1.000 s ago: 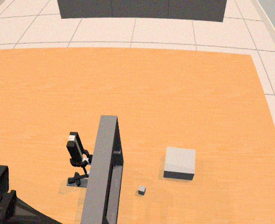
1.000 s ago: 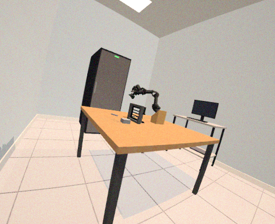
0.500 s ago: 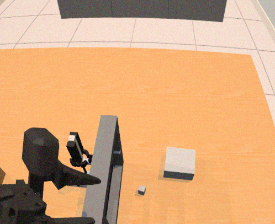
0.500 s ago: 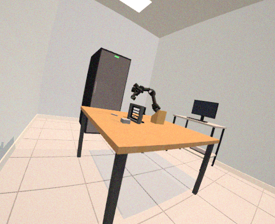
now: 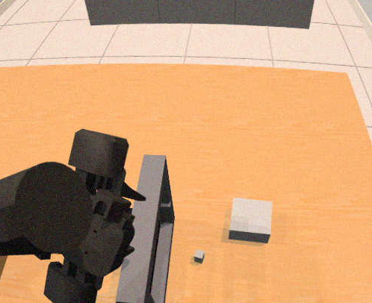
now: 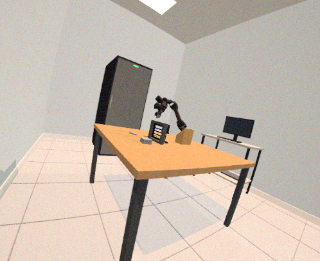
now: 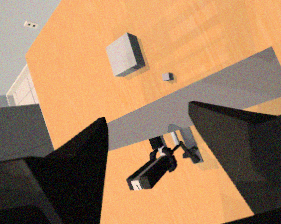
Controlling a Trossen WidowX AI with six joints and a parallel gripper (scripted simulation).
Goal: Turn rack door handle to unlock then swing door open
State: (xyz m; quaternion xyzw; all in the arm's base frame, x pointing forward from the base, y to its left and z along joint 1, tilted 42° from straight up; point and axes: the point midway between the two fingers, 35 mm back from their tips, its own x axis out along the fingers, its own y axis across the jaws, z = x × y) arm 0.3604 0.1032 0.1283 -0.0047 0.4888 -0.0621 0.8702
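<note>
Right now the door handle is 120 mm below my gripper tip, 90 mm behind it and 80 mm to the left of it. From my gripper tip the other things lie so: light grey block: 220 mm below, 150 mm ahead, 140 mm to the left; then thin flat strip: 230 mm below, 200 mm to the right, 130 mm ahead; then small grey cube: 220 mm below, 60 mm to the left, 60 mm ahead.
</note>
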